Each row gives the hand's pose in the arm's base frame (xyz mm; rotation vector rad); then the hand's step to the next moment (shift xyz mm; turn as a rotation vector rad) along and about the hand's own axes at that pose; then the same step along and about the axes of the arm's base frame.
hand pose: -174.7 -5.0 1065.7 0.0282 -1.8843 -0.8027
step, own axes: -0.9 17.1 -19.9 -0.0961 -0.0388 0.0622
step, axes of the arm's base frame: 22.5 3.4 13.2 -0.0200 0.0371 -0.1133
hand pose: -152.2 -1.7 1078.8 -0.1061 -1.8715 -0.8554
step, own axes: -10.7 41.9 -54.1 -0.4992 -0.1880 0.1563
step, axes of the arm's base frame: 64.9 1.8 24.1 0.0307 0.1027 -0.5454
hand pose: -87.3 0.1 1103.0 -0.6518 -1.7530 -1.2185
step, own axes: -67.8 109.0 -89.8 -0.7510 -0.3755 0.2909
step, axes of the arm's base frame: 152.2 -37.2 2.8 -0.0483 0.1707 -0.8707
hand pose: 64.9 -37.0 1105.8 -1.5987 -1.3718 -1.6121
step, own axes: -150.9 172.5 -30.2 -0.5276 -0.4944 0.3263
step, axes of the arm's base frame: 167.0 -137.3 -81.8 -0.1805 0.3140 -0.7058
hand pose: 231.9 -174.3 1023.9 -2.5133 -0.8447 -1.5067
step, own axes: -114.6 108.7 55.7 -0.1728 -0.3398 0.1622
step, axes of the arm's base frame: 57.1 -119.2 -102.9 -0.1047 0.2720 -0.2944
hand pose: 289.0 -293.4 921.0 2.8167 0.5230 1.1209
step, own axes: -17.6 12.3 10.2 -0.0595 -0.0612 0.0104
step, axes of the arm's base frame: -1.5 -16.8 -16.8 -0.0508 0.0383 -0.0578
